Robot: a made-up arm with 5 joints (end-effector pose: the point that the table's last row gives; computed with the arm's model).
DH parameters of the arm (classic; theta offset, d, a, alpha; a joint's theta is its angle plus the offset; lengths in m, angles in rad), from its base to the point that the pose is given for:
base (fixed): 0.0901 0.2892 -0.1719 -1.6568
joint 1: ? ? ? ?
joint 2: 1.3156 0 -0.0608 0
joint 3: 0.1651 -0.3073 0 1.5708
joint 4: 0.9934 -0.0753 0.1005 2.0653
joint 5: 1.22 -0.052 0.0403 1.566
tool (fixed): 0.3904 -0.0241 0 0
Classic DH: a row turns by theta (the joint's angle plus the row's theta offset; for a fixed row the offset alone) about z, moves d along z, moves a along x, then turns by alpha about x.
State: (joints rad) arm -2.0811 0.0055 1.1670 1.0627 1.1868
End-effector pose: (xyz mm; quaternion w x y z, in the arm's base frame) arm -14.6 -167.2 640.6 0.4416 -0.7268 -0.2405 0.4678
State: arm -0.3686 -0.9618 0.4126 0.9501 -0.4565
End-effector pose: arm 13.1 -154.3 136.6 0.7628 0.0478 -0.6381 0.0928
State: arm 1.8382 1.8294 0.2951 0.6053 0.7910
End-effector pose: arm -480.1 -144.5 64.9 0.0101 0.6593 0.1925 0.7268
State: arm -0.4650 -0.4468 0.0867 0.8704 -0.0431
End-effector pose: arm 66.9 -167.8 157.1 0.8366 0.0605 -0.4834 0.2505
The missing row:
joint 1: 0 -0.0936 0.2037 1.6568
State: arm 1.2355 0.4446 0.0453 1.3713 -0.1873
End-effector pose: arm -319.8 -271.9 -5.9 0.7998 0.5688 0.1583 0.1081
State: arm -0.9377 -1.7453 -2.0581 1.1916 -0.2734
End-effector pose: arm 134.9 18.5 322.9 0.0103 -0.0353 -0.0998 -0.9943
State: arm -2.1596 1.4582 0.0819 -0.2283 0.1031
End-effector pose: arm -91.5 -83.0 602.6 0.0878 0.8763 0.4403 -0.1749
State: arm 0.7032 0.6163 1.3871 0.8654 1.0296
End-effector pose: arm -110.8 -187.8 -88.0 0.0170 0.1683 0.2797 0.9451
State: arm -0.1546 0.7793 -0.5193 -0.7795 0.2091
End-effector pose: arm 81.3 -63.9 67.4 0.6575 -0.6179 0.0806 0.4236
